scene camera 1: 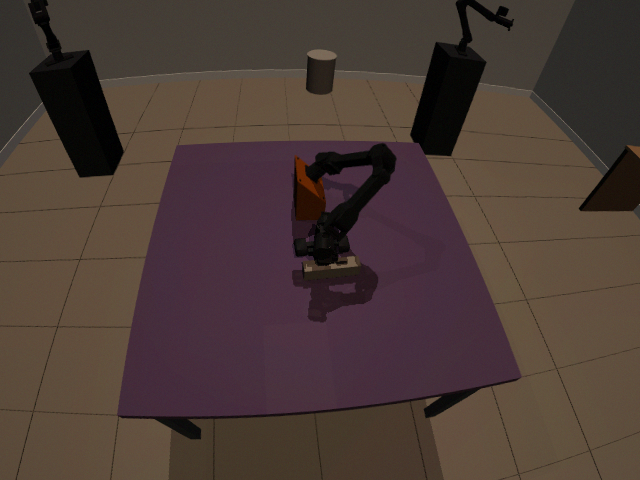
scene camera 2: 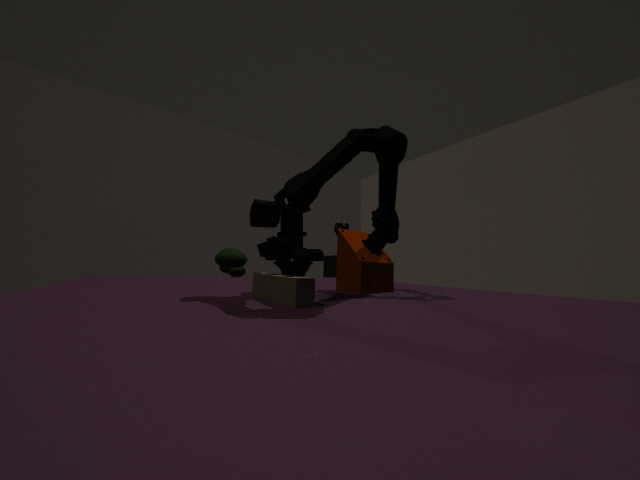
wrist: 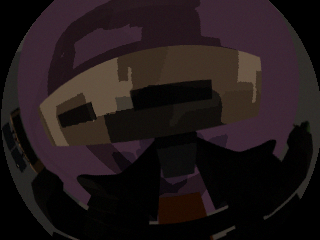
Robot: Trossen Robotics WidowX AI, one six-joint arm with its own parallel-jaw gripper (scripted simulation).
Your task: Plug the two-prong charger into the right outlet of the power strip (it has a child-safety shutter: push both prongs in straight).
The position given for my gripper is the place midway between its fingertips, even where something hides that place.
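Observation:
You'd see my gripper [scene camera 2: 292, 289] from out in the scene, and from the wrist there's my gripper [wrist: 173, 140] again.

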